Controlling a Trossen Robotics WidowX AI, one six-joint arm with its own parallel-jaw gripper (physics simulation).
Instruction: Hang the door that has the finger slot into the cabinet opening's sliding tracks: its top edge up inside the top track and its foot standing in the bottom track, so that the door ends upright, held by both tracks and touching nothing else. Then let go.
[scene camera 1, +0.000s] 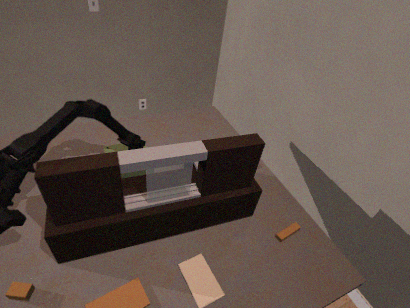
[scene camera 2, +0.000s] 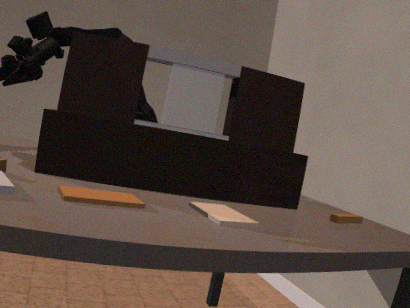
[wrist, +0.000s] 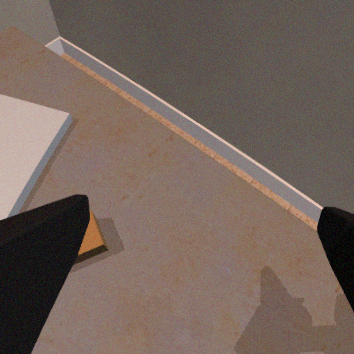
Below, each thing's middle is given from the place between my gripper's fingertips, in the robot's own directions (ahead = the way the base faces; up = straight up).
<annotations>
My hand is 2 cm past the grey top track (scene camera 1: 140, 159), 52 cm to the right of it and 15 cm below it. From my hand the other things lie so: cream panel (scene camera 2: 222, 215): 23 cm ahead, 59 cm to the left, 20 cm below.
</annotations>
